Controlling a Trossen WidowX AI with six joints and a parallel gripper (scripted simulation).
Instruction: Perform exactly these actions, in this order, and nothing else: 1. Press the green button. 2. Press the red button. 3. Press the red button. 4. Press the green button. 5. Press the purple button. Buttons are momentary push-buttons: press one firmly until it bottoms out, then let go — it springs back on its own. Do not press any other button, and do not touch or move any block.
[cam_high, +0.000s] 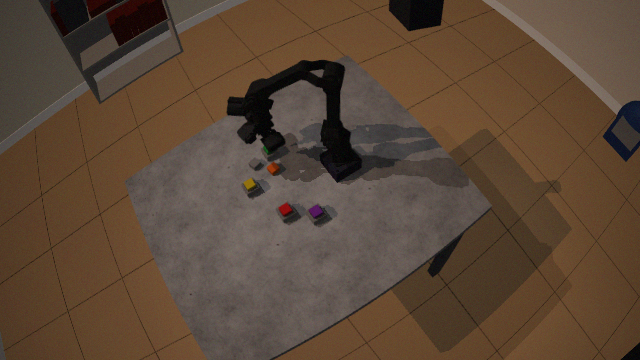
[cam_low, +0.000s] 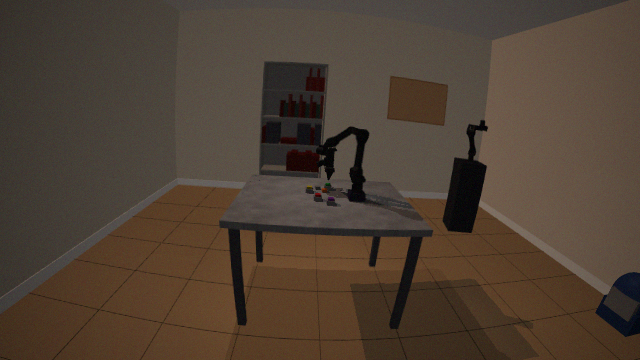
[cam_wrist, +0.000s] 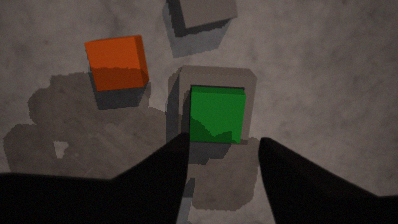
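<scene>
The green button lies 4 cm below my gripper tip. Also, from my gripper tip: orange block (1 cm ahead, 7 cm to the left, 6 cm below); grey block (6 cm ahead, 3 cm to the left, 6 cm below); yellow button (10 cm ahead, 11 cm to the left, 4 cm below).
</scene>
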